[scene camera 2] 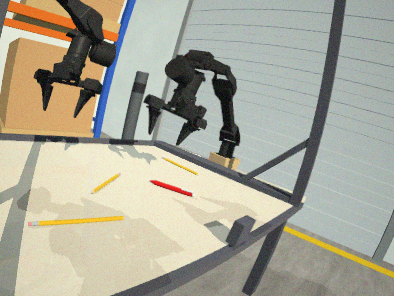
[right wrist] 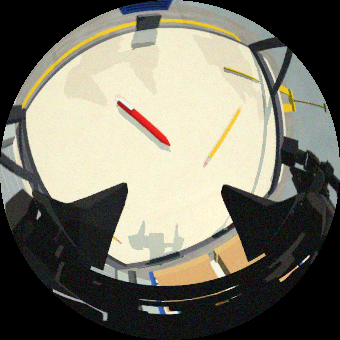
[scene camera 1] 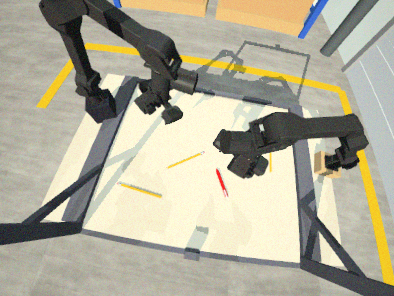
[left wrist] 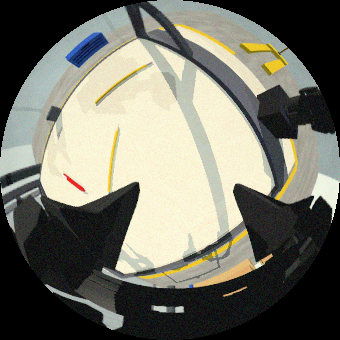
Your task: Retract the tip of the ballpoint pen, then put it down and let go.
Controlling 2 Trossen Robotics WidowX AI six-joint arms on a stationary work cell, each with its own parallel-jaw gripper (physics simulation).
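Frame: origin at the left arm's base, x right, y back, z down, level; millimetres.
Where they show: left gripper, fingertip midpoint: point(scene camera 2: 59, 114) point(right wrist: 290, 172) point(scene camera 1: 159, 116) point(left wrist: 189, 187); right gripper, fingertip midpoint: point(scene camera 2: 163, 140) point(right wrist: 176, 188) point(scene camera 1: 230, 158); left arm's base, origin of the base link: point(right wrist: 295, 154) point(scene camera 1: 97, 98) point(left wrist: 290, 110); right arm's base, origin of the base link: point(scene camera 2: 225, 155) point(scene camera 1: 331, 163).
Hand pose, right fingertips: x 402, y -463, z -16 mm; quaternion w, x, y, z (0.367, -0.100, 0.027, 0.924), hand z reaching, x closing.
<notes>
Things, the pixels of their top centre, and the offset from my right fingertips. Level surfaces: height alone.
- red ballpoint pen, middle of its top: point(right wrist: 143, 120) point(scene camera 2: 172, 184) point(left wrist: 70, 182) point(scene camera 1: 222, 182) dx +63, dy +28, dz +106 mm
- cream table top, its level: dz +122 mm
- pencil, middle of its top: point(right wrist: 227, 131) point(left wrist: 109, 162) point(scene camera 2: 107, 180) point(scene camera 1: 184, 160) dx -71, dy +152, dz +113 mm
- dark block, middle of its top: point(scene camera 2: 245, 219) point(scene camera 1: 192, 255) point(left wrist: 48, 112) dx +272, dy +214, dz +65 mm
A red ballpoint pen point(scene camera 1: 222, 182) point(scene camera 2: 171, 188) point(left wrist: 75, 183) point(right wrist: 145, 123) with a white clip at one end lies flat on the cream table top point(scene camera 1: 150, 220) point(scene camera 2: 65, 260). Whether its tip is out is too small to tell. My right gripper point(scene camera 2: 165, 138) point(right wrist: 176, 188) is open and empty, raised above the table; in the right wrist view the pen lies beyond the fingertips. My left gripper point(scene camera 2: 61, 114) point(left wrist: 189, 187) is open and empty, high over the table's far side, well away from the pen.
Yellow pencils lie on the table: one pencil point(scene camera 1: 185, 159) point(scene camera 2: 106, 183) point(right wrist: 223, 136) near the middle, another point(scene camera 1: 140, 190) point(scene camera 2: 75, 221) at the left, a third point(scene camera 1: 270, 162) point(scene camera 2: 180, 166) near the right edge. A dark block point(scene camera 2: 241, 231) stands at the near table edge.
</notes>
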